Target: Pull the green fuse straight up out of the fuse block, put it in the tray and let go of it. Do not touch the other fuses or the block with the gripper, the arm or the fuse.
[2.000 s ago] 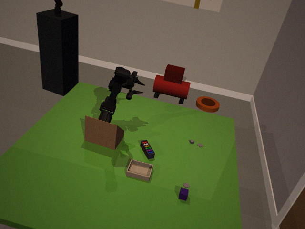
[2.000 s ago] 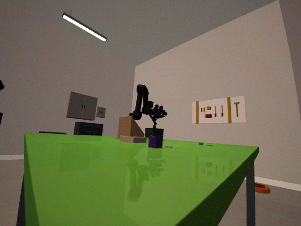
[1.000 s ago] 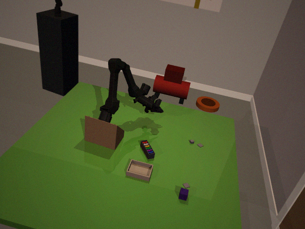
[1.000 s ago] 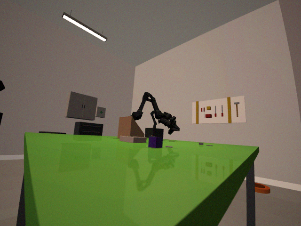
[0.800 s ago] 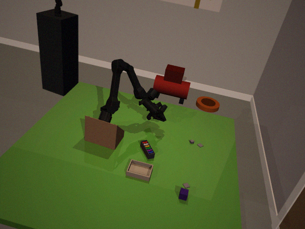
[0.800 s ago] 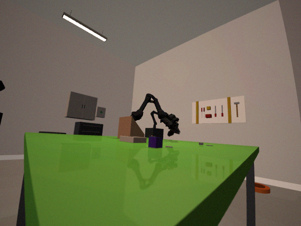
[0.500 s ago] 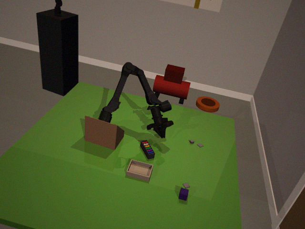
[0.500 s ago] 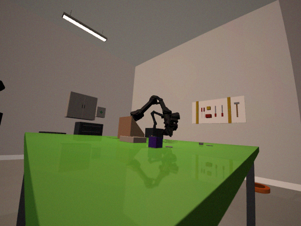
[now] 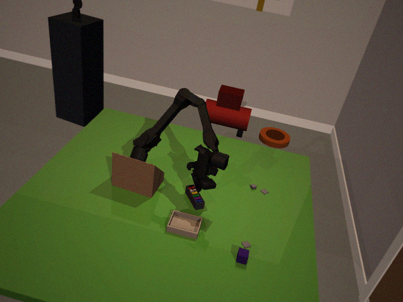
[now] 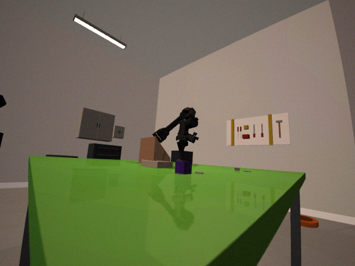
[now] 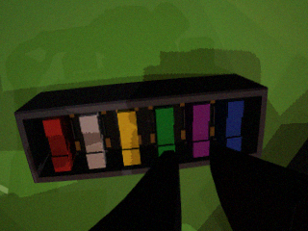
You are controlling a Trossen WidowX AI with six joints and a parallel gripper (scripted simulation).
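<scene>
Right now my gripper tip is 40 mm above the green fuse and 10 mm past it. From my gripper tip the other things lie so: beige tray 170 mm to the right, 70 mm below, 20 mm ahead.
</scene>
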